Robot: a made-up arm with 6 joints. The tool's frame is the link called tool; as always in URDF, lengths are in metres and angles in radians. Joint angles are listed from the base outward.
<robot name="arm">
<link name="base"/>
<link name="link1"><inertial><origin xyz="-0.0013 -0.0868 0.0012"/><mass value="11"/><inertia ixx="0.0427" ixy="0" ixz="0" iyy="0.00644" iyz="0" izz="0.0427"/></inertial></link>
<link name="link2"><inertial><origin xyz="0.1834 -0.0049 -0.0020"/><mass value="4.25"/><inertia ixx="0.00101" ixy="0" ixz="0" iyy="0.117" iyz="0" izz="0.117"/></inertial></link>
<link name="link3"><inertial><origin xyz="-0.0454 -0.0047 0.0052"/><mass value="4.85"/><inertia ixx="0.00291" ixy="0" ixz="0" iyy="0.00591" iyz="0" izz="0.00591"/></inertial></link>
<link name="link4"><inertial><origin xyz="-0.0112 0.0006 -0.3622"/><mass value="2.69"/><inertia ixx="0.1" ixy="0" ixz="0" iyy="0.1" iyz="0" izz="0.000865"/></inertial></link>
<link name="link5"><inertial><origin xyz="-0.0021 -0.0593 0.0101"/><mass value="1.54"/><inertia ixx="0.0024" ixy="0" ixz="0" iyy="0.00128" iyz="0" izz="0.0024"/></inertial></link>
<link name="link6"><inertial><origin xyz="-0.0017 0.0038 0.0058"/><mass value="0.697"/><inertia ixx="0.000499" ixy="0" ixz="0" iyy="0.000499" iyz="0" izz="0.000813"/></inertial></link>
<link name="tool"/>
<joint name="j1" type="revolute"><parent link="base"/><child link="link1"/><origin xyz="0 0 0.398" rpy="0 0 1.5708"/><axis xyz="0 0 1"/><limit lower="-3.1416" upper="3.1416"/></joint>
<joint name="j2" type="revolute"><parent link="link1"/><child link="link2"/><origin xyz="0 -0.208 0" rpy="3.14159 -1.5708 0"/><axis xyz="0 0 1"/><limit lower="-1.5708" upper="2.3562"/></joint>
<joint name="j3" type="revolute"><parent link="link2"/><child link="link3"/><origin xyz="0.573 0 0" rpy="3.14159 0 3.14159"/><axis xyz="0 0 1"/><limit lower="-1.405" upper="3.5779"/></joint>
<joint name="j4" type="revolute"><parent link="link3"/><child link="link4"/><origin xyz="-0.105 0 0" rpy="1.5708 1.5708 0"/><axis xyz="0 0 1"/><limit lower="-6.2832" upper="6.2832"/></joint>
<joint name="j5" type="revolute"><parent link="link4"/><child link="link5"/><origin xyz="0 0 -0.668" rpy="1.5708 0 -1.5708"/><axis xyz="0 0 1"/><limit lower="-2.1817" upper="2.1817"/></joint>
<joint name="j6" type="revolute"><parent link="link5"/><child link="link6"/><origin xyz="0 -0.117 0" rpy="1.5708 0 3.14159"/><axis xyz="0 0 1"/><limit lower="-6.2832" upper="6.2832"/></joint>
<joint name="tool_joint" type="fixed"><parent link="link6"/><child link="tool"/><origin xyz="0 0 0" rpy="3.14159 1.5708 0"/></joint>
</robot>
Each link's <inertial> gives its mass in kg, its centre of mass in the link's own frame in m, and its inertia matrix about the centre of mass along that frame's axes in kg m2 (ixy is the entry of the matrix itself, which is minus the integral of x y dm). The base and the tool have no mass. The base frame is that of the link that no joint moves.
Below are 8 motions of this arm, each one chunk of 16 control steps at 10 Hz.
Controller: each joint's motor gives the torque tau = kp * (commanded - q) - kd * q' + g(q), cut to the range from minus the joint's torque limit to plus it. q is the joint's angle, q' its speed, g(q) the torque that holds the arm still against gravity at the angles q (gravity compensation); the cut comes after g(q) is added. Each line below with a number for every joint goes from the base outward.
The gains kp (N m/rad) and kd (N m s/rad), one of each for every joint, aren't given. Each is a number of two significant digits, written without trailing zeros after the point. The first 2 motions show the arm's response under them.
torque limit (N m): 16 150 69 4.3 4.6 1.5
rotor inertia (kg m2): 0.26 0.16 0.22 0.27 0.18 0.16
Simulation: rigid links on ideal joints. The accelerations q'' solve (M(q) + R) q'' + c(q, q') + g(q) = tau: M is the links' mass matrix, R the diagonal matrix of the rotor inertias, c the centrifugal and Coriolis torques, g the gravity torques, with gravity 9.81 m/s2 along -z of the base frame. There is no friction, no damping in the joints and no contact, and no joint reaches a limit. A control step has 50 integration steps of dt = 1/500 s. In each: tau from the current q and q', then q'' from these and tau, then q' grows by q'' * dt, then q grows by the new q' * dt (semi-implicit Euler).
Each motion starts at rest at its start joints. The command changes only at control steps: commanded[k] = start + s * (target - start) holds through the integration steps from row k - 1 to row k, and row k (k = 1, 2, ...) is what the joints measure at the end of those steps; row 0 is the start. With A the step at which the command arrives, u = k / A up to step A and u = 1 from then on. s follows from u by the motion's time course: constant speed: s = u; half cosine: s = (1 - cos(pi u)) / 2; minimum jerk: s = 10 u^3 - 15 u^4 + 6 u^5; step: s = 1 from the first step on.
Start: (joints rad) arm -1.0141 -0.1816 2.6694 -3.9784 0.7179 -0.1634
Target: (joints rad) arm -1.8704 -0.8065 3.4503 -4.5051 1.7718 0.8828
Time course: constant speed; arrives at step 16
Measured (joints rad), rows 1 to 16:
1: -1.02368 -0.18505 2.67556 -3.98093 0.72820 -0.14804
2: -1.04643 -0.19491 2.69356 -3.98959 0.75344 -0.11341
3: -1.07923 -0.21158 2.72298 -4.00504 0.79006 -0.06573
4: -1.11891 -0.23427 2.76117 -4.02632 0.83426 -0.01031
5: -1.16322 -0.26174 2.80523 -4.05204 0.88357 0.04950
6: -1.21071 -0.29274 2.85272 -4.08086 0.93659 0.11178
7: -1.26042 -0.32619 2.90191 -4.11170 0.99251 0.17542
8: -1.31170 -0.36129 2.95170 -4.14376 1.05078 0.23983
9: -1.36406 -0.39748 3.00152 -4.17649 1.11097 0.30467
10: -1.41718 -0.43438 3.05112 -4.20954 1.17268 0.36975
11: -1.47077 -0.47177 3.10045 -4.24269 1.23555 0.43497
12: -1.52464 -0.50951 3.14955 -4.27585 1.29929 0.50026
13: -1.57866 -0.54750 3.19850 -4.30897 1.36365 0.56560
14: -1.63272 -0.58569 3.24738 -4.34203 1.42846 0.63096
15: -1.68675 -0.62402 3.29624 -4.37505 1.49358 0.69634
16: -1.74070 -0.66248 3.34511 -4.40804 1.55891 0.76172
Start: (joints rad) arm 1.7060 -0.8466 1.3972 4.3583 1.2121 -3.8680
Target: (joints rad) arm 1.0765 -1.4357 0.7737 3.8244 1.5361 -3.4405
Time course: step
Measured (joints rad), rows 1 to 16:
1: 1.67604 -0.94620 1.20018 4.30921 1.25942 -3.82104
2: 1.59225 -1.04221 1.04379 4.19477 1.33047 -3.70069
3: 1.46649 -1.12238 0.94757 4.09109 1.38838 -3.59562
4: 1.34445 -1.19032 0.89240 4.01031 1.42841 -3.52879
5: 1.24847 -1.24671 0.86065 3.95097 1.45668 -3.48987
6: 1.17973 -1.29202 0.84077 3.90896 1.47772 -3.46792
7: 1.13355 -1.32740 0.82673 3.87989 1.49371 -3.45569
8: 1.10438 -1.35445 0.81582 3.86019 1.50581 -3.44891
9: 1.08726 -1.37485 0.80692 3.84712 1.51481 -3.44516
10: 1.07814 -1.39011 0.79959 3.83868 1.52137 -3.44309
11: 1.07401 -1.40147 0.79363 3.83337 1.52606 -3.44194
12: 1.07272 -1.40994 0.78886 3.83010 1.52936 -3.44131
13: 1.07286 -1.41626 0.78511 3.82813 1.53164 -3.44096
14: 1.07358 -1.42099 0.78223 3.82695 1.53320 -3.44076
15: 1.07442 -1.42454 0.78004 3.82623 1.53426 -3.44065
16: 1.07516 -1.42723 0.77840 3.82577 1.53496 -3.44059
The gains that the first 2 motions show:
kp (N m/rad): 110 220 97 13 10 14
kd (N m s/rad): 33 96 25 4.5 3.6 3.3
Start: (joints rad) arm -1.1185 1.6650 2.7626 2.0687 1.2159 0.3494
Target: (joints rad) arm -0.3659 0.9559 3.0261 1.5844 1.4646 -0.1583
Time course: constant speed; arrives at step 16
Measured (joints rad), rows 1 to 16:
1: -1.11574 1.65977 2.76234 2.06618 1.21910 0.34199
2: -1.10626 1.64706 2.76562 2.05837 1.22547 0.32525
3: -1.08797 1.62737 2.77350 2.04466 1.23393 0.30215
4: -1.06030 1.60182 2.78518 2.02569 1.24387 0.27526
5: -1.02380 1.57166 2.79937 2.00260 1.25500 0.24622
6: -0.97986 1.53801 2.81499 1.97659 1.26718 0.21596
7: -0.93036 1.50177 2.83133 1.94866 1.28028 0.18503
8: -0.87731 1.46363 2.84801 1.91956 1.29416 0.15374
9: -0.82261 1.42403 2.86490 1.88979 1.30862 0.12225
10: -0.76779 1.38332 2.88196 1.85965 1.32348 0.09064
11: -0.71395 1.34173 2.89915 1.82931 1.33856 0.05897
12: -0.66170 1.29944 2.91644 1.79888 1.35374 0.02728
13: -0.61124 1.25660 2.93379 1.76840 1.36895 -0.00444
14: -0.56240 1.21335 2.95112 1.73790 1.38416 -0.03616
15: -0.51485 1.16980 2.96839 1.70740 1.39937 -0.06789
16: -0.46818 1.12603 2.98557 1.67693 1.41459 -0.09963

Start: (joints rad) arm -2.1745 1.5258 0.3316 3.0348 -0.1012 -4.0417
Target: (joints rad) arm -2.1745 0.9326 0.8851 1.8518 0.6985 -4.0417
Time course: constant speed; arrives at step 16
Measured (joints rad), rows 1 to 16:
1: -2.17448 1.52271 0.33505 3.02433 -0.09104 -4.04171
2: -2.17445 1.51396 0.34619 2.99777 -0.06852 -4.04174
3: -2.17443 1.49921 0.36550 2.95750 -0.03790 -4.04177
4: -2.17444 1.47904 0.39159 2.90698 -0.00247 -4.04178
5: -2.17450 1.45438 0.42255 2.84914 0.03593 -4.04178
6: -2.17461 1.42622 0.45658 2.78619 0.07640 -4.04176
7: -2.17476 1.39544 0.49228 2.71971 0.11851 -4.04174
8: -2.17492 1.36277 0.52869 2.65083 0.16205 -4.04173
9: -2.17510 1.32877 0.56523 2.58029 0.20683 -4.04171
10: -2.17526 1.29384 0.60158 2.50864 0.25271 -4.04170
11: -2.17540 1.25829 0.63761 2.43624 0.29949 -4.04170
12: -2.17551 1.22230 0.67330 2.36333 0.34702 -4.04169
13: -2.17557 1.18602 0.70868 2.29007 0.39513 -4.04169
14: -2.17559 1.14954 0.74381 2.21659 0.44369 -4.04169
15: -2.17555 1.11290 0.77876 2.14294 0.49258 -4.04169
16: -2.17546 1.07616 0.81357 2.06919 0.54172 -4.04169

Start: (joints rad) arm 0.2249 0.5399 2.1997 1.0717 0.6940 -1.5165
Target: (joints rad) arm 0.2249 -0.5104 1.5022 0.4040 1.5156 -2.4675
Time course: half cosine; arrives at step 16
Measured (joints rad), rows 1 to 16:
1: 0.22490 0.53839 2.19737 1.07079 0.69530 -1.51864
2: 0.22488 0.53227 2.18861 1.06674 0.70074 -1.52769
3: 0.22483 0.51868 2.17087 1.05724 0.71297 -1.54781
4: 0.22476 0.49556 2.14325 1.04060 0.73377 -1.58114
5: 0.22468 0.46169 2.10594 1.01596 0.76406 -1.62810
6: 0.22461 0.41664 2.05993 0.98314 0.80392 -1.68784
7: 0.22455 0.36077 2.00675 0.94260 0.85275 -1.75861
8: 0.22453 0.29514 1.94835 0.89534 0.90935 -1.83797
9: 0.22452 0.22138 1.88699 0.84275 0.97206 -1.92304
10: 0.22453 0.14163 1.82508 0.78653 1.03890 -2.01064
11: 0.22456 0.05838 1.76504 0.72864 1.10766 -2.09745
12: 0.22460 -0.02559 1.70918 0.67117 1.17596 -2.18017
13: 0.22467 -0.10739 1.65958 0.61628 1.24141 -2.25562
14: 0.22476 -0.18408 1.61803 0.56609 1.30164 -2.32094
15: 0.22487 -0.25285 1.58593 0.52258 1.35438 -2.37362
16: 0.22500 -0.31113 1.56432 0.48745 1.39761 -2.41163

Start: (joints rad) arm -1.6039 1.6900 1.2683 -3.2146 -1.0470 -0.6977
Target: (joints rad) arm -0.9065 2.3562 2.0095 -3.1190 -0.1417 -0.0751
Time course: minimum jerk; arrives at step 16
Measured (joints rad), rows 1 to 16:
1: -1.60384 1.69025 1.26882 -3.21460 -1.04669 -0.69738
2: -1.60329 1.69206 1.27248 -3.21461 -1.04436 -0.69495
3: -1.60116 1.69746 1.28302 -3.21456 -1.03690 -0.68736
4: -1.59564 1.70855 1.30383 -3.21431 -1.02081 -0.67149
5: -1.58443 1.72710 1.33707 -3.21356 -0.99309 -0.64511
6: -1.56510 1.75419 1.38332 -3.21195 -0.95188 -0.60733
7: -1.53561 1.79010 1.44154 -3.20903 -0.89672 -0.55870
8: -1.49475 1.83424 1.50931 -3.20434 -0.82867 -0.50106
9: -1.44190 1.88519 1.58312 -3.19780 -0.75021 -0.43724
10: -1.37710 1.94082 1.65882 -3.18953 -0.66492 -0.37079
11: -1.30187 1.99852 1.73211 -3.17967 -0.57719 -0.30555
12: -1.21940 2.05550 1.79902 -3.16863 -0.49173 -0.24525
13: -1.13411 2.10909 1.85634 -3.15720 -0.41309 -0.19315
14: -1.05125 2.15709 1.90199 -3.14629 -0.34497 -0.15154
15: -0.97619 2.19809 1.93535 -3.13673 -0.28968 -0.12136
16: -0.91335 2.23184 1.95769 -3.12909 -0.24744 -0.10178

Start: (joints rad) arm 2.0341 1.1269 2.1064 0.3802 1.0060 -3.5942
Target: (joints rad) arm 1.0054 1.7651 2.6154 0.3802 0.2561 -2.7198
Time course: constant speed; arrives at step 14
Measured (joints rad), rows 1 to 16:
1: 2.02934 1.13397 2.11840 0.38164 0.99761 -3.57955
2: 2.01346 1.14858 2.14004 0.38430 0.97887 -3.54653
3: 1.98381 1.16966 2.16699 0.38705 0.95130 -3.50105
4: 1.94044 1.19627 2.19649 0.38913 0.91656 -3.44815
5: 1.88512 1.22758 2.22694 0.39028 0.87606 -3.39101
6: 1.82035 1.26273 2.25762 0.39054 0.83107 -3.33149
7: 1.74877 1.30090 2.28841 0.39010 0.78267 -3.27064
8: 1.67272 1.34130 2.31947 0.38921 0.73182 -3.20905
9: 1.59406 1.38329 2.35106 0.38804 0.67932 -3.14706
10: 1.51420 1.42632 2.38340 0.38677 0.62585 -3.08484
11: 1.43410 1.47000 2.41659 0.38551 0.57186 -3.02251
12: 1.35438 1.51406 2.45063 0.38433 0.51772 -2.96011
13: 1.27538 1.55833 2.48544 0.38328 0.46361 -2.89769
14: 1.19726 1.60273 2.52088 0.38237 0.40965 -2.83525
15: 1.12411 1.64014 2.54615 0.38094 0.36385 -2.78743
16: 1.06172 1.66964 2.56285 0.37910 0.32855 -2.75795

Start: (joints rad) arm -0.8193 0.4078 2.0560 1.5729 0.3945 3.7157
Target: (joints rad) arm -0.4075 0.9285 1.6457 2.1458 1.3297 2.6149
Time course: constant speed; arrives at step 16
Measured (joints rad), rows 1 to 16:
1: -0.81488 0.41053 2.05420 1.57744 0.40261 3.69960
2: -0.80416 0.41811 2.04694 1.58934 0.42312 3.66325
3: -0.78859 0.43095 2.03339 1.60788 0.45399 3.61316
4: -0.76980 0.44861 2.01439 1.63162 0.49248 3.55488
5: -0.74894 0.47032 1.99135 1.65924 0.53643 3.49192
6: -0.72674 0.49520 1.96571 1.68966 0.58430 3.42635
7: -0.70366 0.52245 1.93864 1.72206 0.63504 3.35933
8: -0.67998 0.55142 1.91096 1.75582 0.68787 3.29151
9: -0.65588 0.58157 1.88318 1.79049 0.74226 3.22324
10: -0.63146 0.61254 1.85561 1.82575 0.79780 3.15473
11: -0.60681 0.64404 1.82834 1.86136 0.85418 3.08609
12: -0.58196 0.67591 1.80142 1.89718 0.91117 3.01738
13: -0.55695 0.70800 1.77482 1.93311 0.96861 2.94863
14: -0.53181 0.74025 1.74846 1.96908 1.02636 2.87985
15: -0.50655 0.77260 1.72232 2.00507 1.08435 2.81107
16: -0.48119 0.80503 1.69632 2.04106 1.14249 2.74227

